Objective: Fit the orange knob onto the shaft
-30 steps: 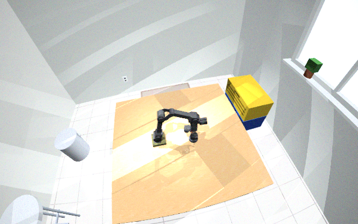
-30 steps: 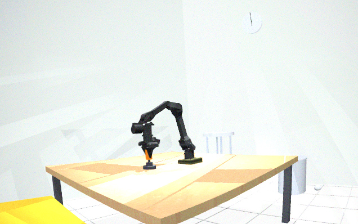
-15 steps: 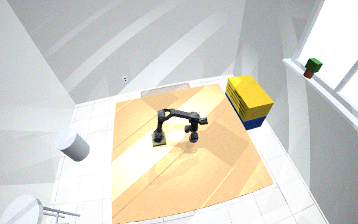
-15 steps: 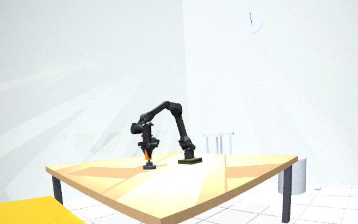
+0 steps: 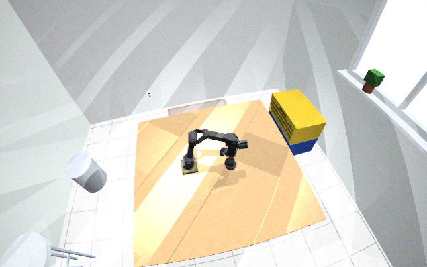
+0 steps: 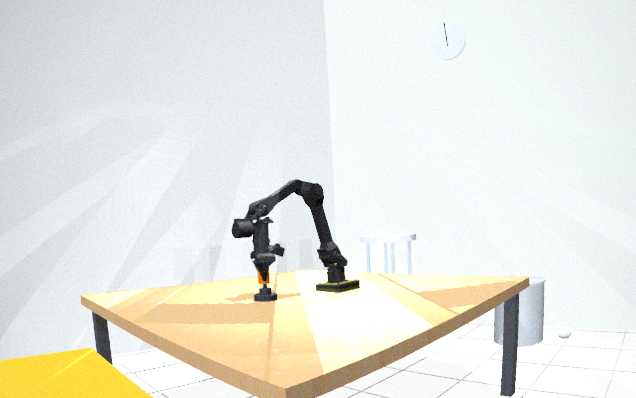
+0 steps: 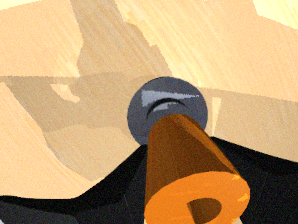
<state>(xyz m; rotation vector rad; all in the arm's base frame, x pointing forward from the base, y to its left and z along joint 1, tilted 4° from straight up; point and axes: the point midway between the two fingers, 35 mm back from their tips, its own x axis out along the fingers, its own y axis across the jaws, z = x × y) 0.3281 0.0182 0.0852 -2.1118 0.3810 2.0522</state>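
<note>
Now: the orange knob 20 mm above my gripper tip. The rest, counted from my gripper tip: dark shaft (40 mm below).
</note>
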